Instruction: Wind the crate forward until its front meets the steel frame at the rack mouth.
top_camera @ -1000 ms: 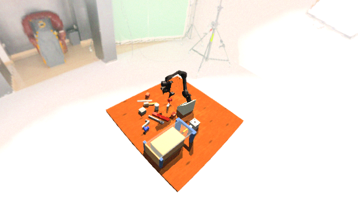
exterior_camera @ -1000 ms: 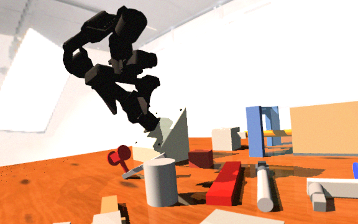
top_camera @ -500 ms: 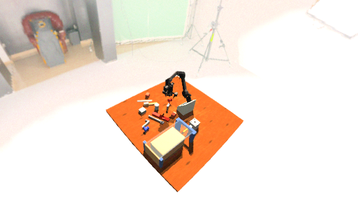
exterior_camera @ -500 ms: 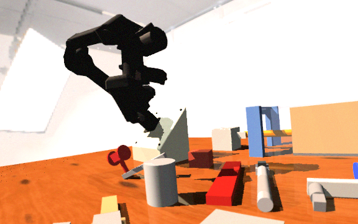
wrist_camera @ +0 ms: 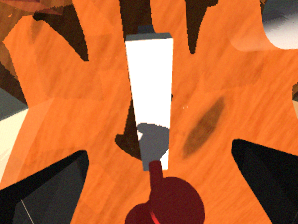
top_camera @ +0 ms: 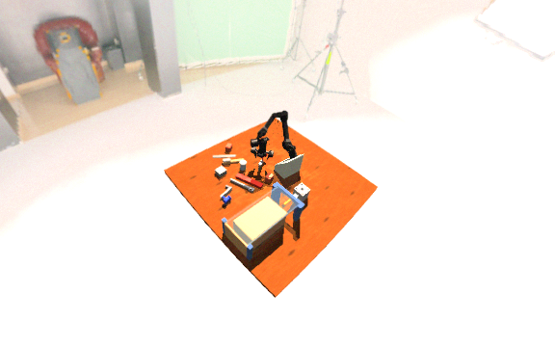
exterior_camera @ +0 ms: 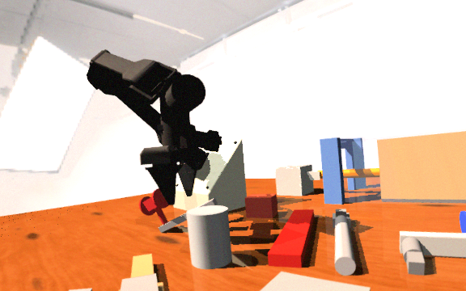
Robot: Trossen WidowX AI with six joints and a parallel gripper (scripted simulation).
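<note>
My gripper tip is 5 cm past the red knob, 2 cm to the left of it and 2 cm above it. From my gripper tip the other things lie so: winch 44 cm to the left, 3 cm below; then red bar 20 cm ahead, 7 cm to the left, 5 cm below; then tan brush 16 cm ahead, 18 cm to the right, 4 cm below.
</note>
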